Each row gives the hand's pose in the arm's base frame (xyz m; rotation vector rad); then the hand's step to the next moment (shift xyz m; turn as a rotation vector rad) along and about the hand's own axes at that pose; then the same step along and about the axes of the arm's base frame.
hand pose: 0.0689 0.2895 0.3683 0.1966 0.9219 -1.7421
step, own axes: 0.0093 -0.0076 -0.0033 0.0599 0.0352 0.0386
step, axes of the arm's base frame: -0.0112 -0.0040 -0.0037 0.0194 -0.0734 -0.0235
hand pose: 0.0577 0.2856 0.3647 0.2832 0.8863 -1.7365
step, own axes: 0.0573 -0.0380 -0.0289 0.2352 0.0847 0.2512
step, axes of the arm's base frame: -0.0618 -0.0176 -0.0379 0.0516 -0.3506 -0.0009
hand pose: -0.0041 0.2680 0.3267 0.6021 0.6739 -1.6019
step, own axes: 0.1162 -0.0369 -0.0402 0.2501 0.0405 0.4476
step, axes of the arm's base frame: -0.0514 -0.0475 -0.1076 0.0044 -0.4979 0.1287
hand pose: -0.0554 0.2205 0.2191 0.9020 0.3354 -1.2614
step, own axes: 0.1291 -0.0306 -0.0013 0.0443 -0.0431 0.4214
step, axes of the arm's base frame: 0.0126 -0.0868 -0.0995 -0.1301 -0.3426 0.2171
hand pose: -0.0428 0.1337 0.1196 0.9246 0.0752 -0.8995
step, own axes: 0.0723 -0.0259 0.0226 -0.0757 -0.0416 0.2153
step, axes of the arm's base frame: 0.0217 -0.0696 -0.0331 -0.1437 -0.1176 0.1390
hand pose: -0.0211 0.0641 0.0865 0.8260 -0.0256 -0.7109
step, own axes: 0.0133 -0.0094 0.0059 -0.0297 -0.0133 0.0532
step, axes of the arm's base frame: 0.0032 -0.0161 -0.0056 -0.0457 -0.0240 0.0350
